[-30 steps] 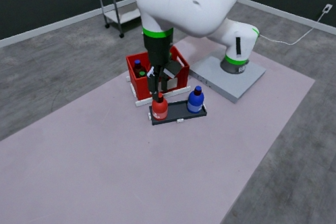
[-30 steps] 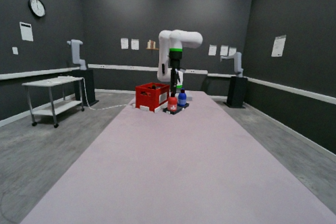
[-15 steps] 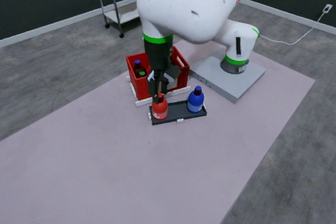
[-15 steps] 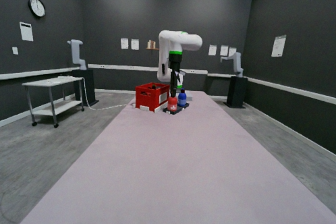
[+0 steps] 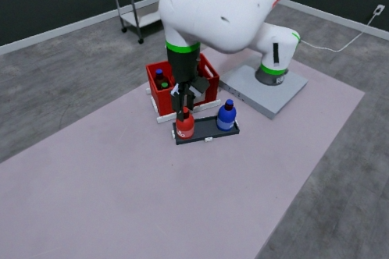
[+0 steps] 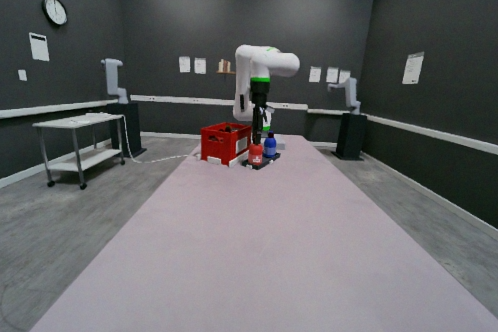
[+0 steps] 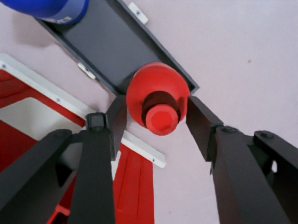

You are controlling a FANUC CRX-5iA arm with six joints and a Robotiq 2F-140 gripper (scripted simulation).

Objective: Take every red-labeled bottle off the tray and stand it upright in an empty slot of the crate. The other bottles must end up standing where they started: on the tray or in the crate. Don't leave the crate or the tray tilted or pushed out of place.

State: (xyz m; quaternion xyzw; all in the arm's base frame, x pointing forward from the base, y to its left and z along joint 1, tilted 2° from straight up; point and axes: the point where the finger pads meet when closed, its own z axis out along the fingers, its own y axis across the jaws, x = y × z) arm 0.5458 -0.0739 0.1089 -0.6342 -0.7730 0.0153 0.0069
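Now: hand 8 cm above the red bottle. The rest, counted from my hand: blue bottle 15 cm behind, 10 cm to the left, 8 cm below; then red crate 16 cm to the right, 14 cm behind, 8 cm below; then dark tray 15 cm below, 7 cm behind, 5 cm to the left.
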